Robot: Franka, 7 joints.
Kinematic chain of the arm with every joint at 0, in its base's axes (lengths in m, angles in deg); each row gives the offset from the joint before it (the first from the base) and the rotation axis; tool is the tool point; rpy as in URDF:
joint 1: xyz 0 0 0.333 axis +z
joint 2: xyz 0 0 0 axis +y
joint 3: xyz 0 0 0.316 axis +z
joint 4: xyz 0.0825 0 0 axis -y
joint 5: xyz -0.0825 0 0.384 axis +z
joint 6: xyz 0 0 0 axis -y
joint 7: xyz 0.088 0 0 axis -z
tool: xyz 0 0 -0.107 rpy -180 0 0
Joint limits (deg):
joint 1: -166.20..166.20
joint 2: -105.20..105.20
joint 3: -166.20..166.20
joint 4: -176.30..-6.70
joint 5: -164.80..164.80
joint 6: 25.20..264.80
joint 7: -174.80..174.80
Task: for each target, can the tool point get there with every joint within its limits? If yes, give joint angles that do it. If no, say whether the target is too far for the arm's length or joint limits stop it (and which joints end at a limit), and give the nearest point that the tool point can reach.
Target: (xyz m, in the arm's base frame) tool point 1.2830 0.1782 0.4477
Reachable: no: too far | nearest point 0.8464 0.1176 0.4087 | short by 0.442 m
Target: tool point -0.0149 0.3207 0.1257
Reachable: yes | joints 96.66 12.09 -0.07 -158.55 71.14 150.22 25.57
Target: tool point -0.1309 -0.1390 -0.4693
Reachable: no: joint limits stop it (at a limit: joint 2) | nearest point -0.1422 -0.1510 -0.3553 | short by 0.115 m
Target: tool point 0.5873 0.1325 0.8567
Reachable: yes | joints -27.54 19.93 50.49 -52.64 -132.63 171.20 -94.19
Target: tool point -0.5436 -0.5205 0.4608
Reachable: yes | joints 56.86 -66.92 100.83 -28.80 -85.01 217.93 115.03
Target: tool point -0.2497 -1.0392 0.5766
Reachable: no: too far | nearest point -0.1954 -0.8133 0.5236 | short by 0.238 m
